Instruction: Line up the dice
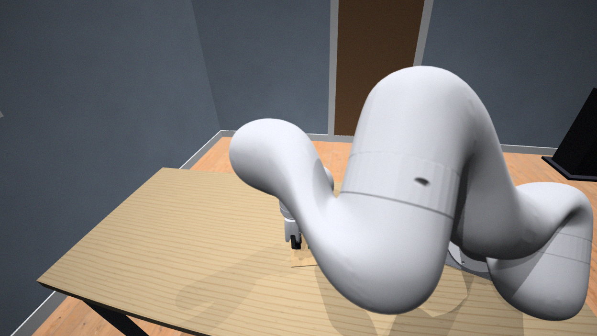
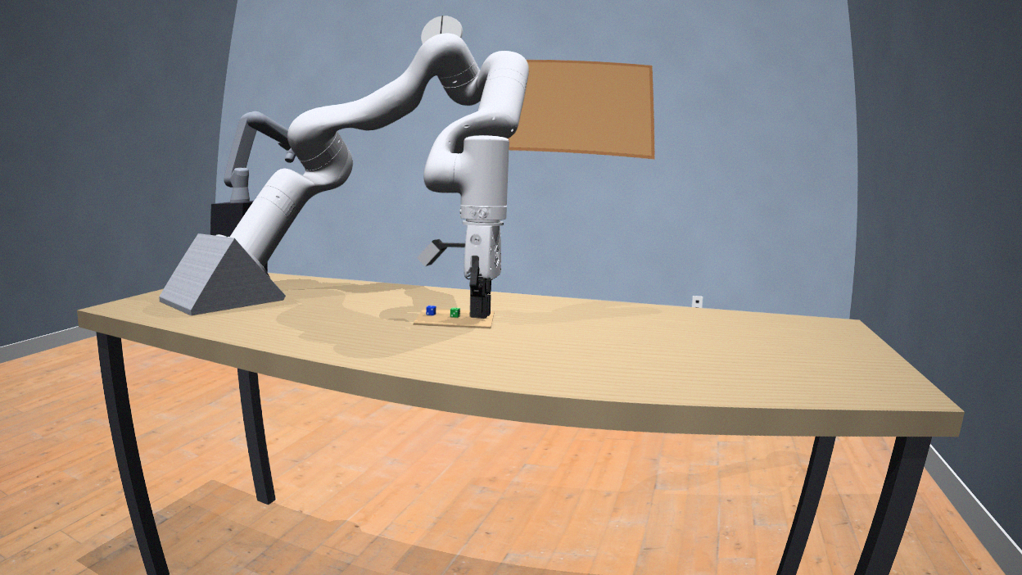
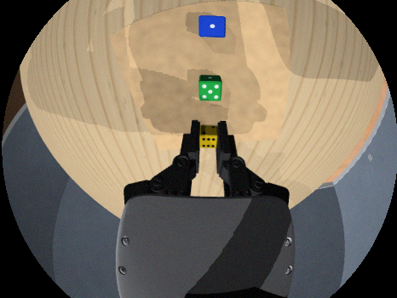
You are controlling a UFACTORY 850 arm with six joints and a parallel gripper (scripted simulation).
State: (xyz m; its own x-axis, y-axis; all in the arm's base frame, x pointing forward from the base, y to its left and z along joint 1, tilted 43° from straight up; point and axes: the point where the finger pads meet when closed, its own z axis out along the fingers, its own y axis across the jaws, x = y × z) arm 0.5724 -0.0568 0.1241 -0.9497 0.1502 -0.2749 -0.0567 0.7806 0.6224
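Now: the yellow die 1 cm below my hand. Round my hand: blue die (10 cm behind, 2 cm below, 1 cm to the right); then tan mat (5 cm behind, 3 cm below); then green die (5 cm behind, 2 cm below).
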